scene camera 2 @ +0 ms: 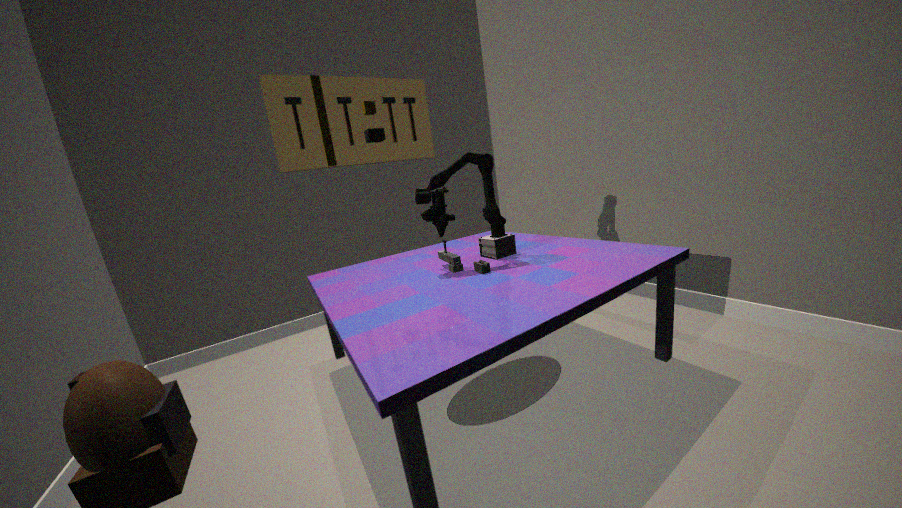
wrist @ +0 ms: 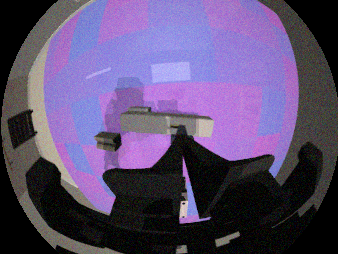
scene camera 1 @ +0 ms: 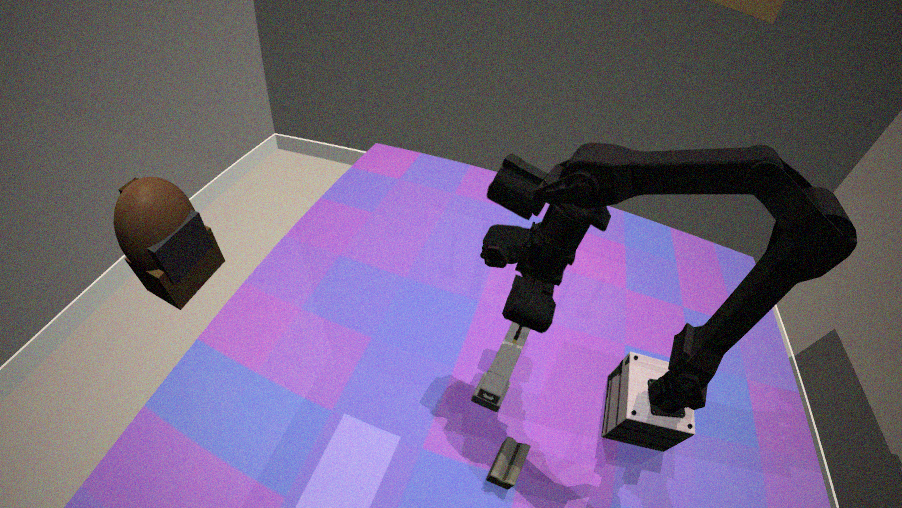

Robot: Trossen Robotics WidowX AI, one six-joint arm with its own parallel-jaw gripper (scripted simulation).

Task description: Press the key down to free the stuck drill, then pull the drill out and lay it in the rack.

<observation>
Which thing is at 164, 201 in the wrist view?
The gripper.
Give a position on a long grey block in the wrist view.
At 140, 119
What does the gripper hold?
Nothing.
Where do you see a long grey block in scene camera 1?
495, 382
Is the gripper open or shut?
Shut.
</observation>
